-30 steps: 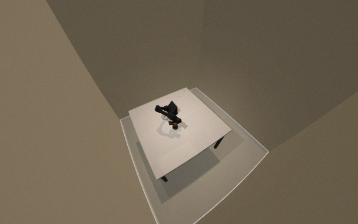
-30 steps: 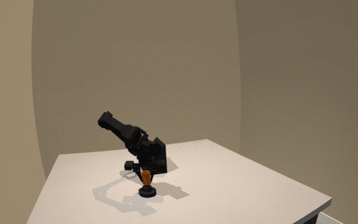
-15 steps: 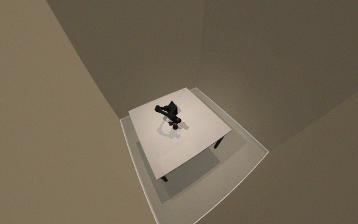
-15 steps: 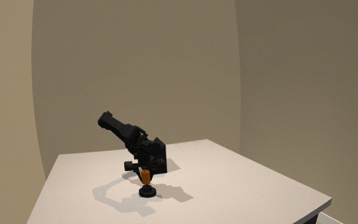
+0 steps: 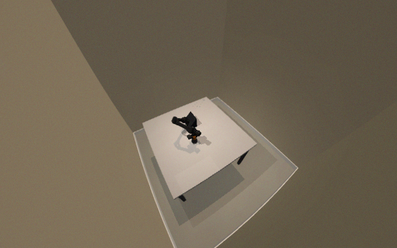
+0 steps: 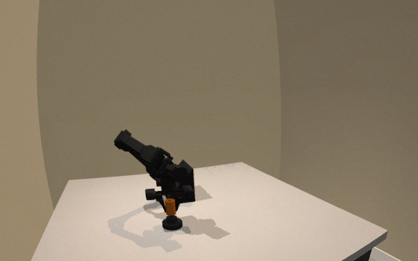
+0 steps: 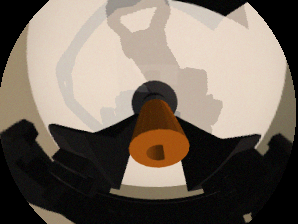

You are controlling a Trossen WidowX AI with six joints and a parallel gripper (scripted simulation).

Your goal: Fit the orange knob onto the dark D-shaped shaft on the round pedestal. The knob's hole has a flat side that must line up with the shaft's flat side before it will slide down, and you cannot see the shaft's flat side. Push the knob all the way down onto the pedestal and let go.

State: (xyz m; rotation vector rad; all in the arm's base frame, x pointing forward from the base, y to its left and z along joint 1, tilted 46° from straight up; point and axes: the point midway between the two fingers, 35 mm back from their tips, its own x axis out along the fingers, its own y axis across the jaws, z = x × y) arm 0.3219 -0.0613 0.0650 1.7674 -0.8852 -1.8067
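My gripper tip is now 2 cm below the orange knob. The rest, counted from my gripper tip: dark round pedestal: 4 cm below.
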